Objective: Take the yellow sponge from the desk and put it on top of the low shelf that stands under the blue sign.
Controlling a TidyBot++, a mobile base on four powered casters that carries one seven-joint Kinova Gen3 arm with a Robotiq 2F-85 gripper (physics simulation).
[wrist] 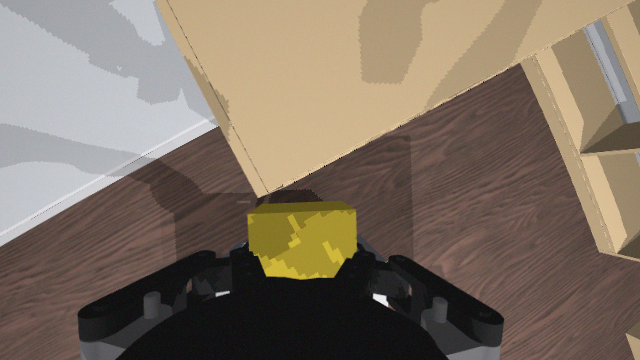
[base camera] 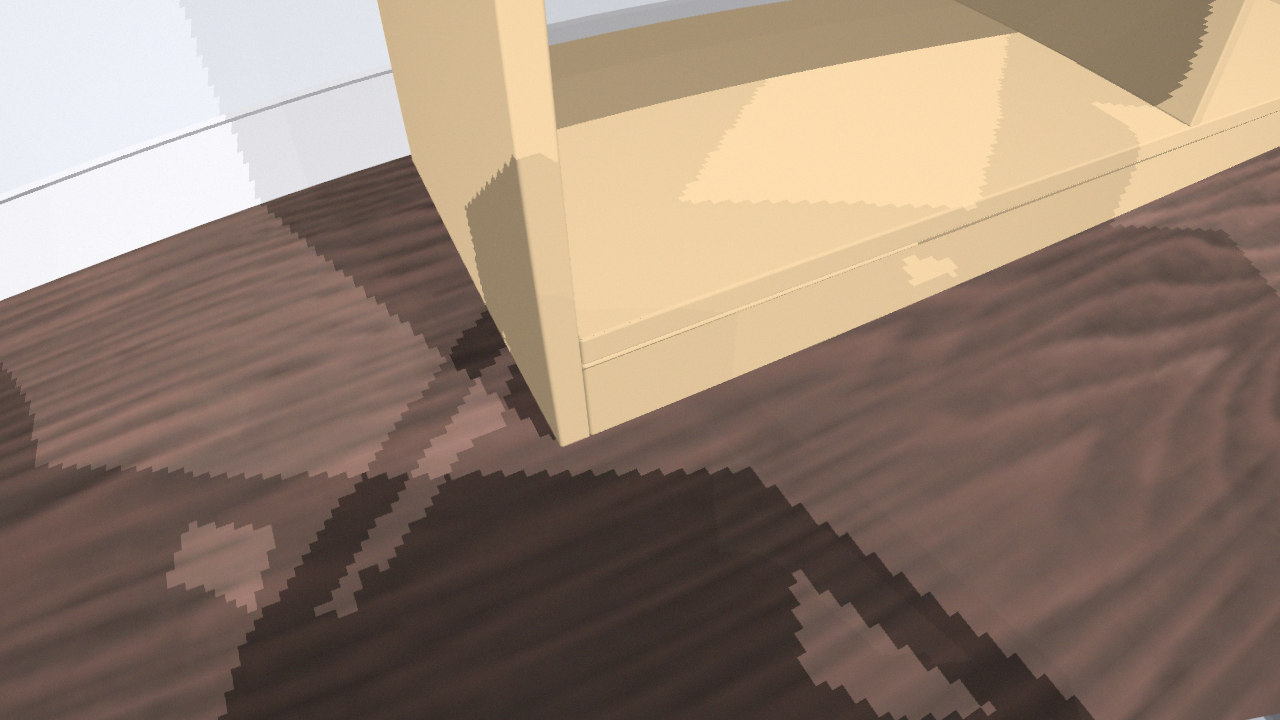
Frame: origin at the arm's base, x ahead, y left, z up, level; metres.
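Where they show: gripper, fingertip midpoint: (wrist: pixel 305 247).
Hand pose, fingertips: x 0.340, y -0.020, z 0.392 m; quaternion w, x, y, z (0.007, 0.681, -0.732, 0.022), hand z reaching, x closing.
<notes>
After its pixels a point has its place.
The yellow sponge (wrist: pixel 302 240) @[x 0.357, y -0.019, z 0.435 m] is held between the two black fingers at the lower middle of the wrist view. My gripper (wrist: pixel 305 247) @[x 0.340, y -0.020, z 0.392 m] is shut on it. A low light-wood shelf (base camera: pixel 487 116) @[x 0.400, y 0.070, z -0.203 m] (wrist: pixel 320 95) @[x 0.530, y -0.054, z 0.214 m] stands beyond the sponge. In the wrist view its flat top fills the upper middle, and its near corner lies just above and left of the sponge in the picture. In the base camera view its side panel and open lower compartment show. The blue sign and the desk do not show in these views.
A white wall (base camera: pixel 98 89) @[x 0.614, y 0.441, z -0.251 m] (wrist: pixel 60 110) @[x 0.571, y 0.528, z 0.073 m] runs behind the shelf on the left. Another light-wood shelf unit (wrist: pixel 565 150) @[x 0.497, y -1.414, z -0.368 m] with open compartments stands at the right of the wrist view. A dark wood floor (base camera: pixel 895 429) @[x 0.372, y -0.146, z -0.396 m] (wrist: pixel 470 200) @[x 0.258, y -0.848, z -0.396 m] lies in front of the low shelf. A wooden edge (wrist: pixel 634 337) @[x -0.618, y -1.936, z -0.358 m] shows at the lower right.
</notes>
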